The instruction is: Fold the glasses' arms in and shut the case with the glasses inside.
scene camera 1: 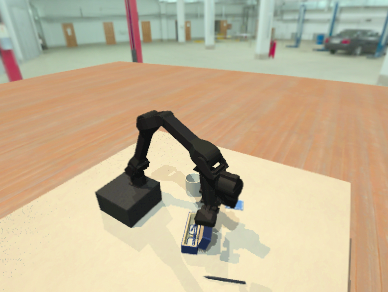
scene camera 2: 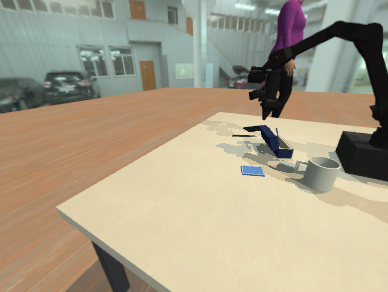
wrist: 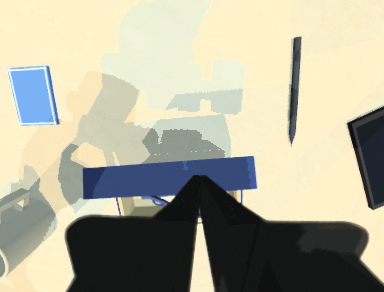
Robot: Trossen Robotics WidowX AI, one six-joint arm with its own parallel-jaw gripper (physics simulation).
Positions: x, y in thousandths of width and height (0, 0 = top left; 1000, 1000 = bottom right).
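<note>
Scene camera 1 shows the gripper (scene camera 1: 548, 748); the flat black phone is out of frame in scene camera 1. Scene camera 2 shows a grey mug (scene camera 2: 829, 591), which rests on the table. The wrist view shows the mug (wrist: 92, 762) as well, and a dark pen (wrist: 775, 142), a small blue card (wrist: 92, 354) and the phone (wrist: 936, 440), likewise resting on the table. The wrist view also shows the gripper (wrist: 520, 622) and a dark blue glasses case (wrist: 332, 628).
</note>
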